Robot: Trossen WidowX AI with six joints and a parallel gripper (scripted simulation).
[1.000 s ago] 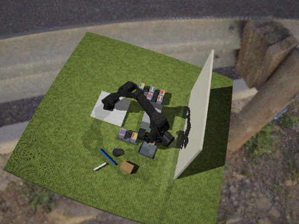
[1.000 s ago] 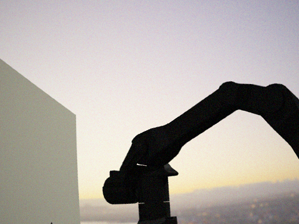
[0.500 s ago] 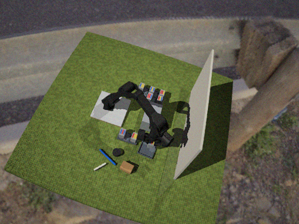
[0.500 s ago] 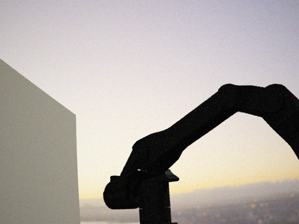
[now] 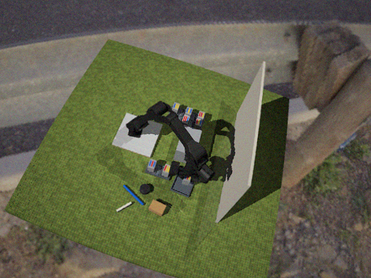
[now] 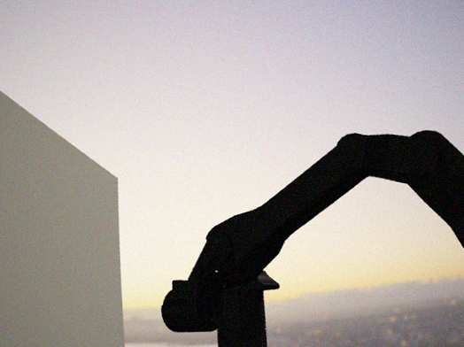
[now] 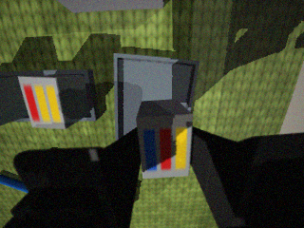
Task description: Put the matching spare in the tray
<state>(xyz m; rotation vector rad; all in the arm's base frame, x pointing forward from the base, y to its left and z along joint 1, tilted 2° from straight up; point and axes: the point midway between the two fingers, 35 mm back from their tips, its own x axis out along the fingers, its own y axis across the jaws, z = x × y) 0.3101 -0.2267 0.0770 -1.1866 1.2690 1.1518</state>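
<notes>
Now: gripper tip 10 mm past the tray and 50 mm above it. The rest, counted from my gripper tip: blue pen 240 mm behind, 120 mm to the right, 50 mm below; brown box 110 mm behind, 160 mm to the right, 40 mm below; black disc 190 mm behind, 80 mm to the right, 40 mm below.
</notes>
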